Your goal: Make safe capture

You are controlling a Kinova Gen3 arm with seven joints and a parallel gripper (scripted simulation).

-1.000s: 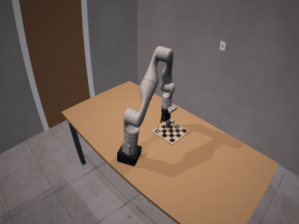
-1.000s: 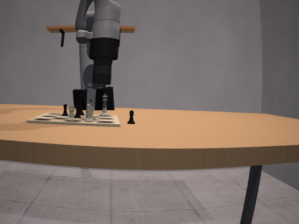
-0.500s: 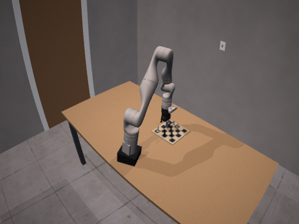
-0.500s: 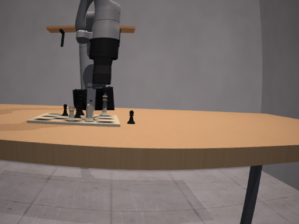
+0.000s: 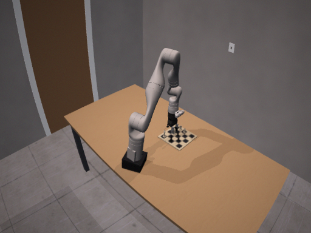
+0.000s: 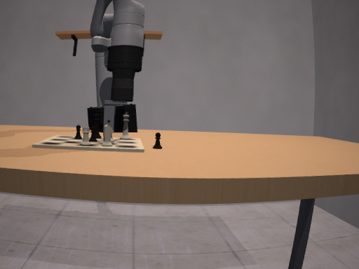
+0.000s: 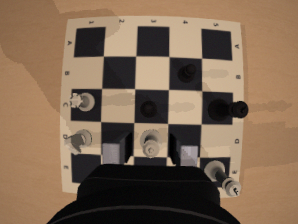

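My gripper is now 40 mm to the left of the chessboard, 40 mm above it and 10 mm past it. From my hand the other things lie so: tall white piece: 70 mm behind, 50 mm to the left, 10 mm below.
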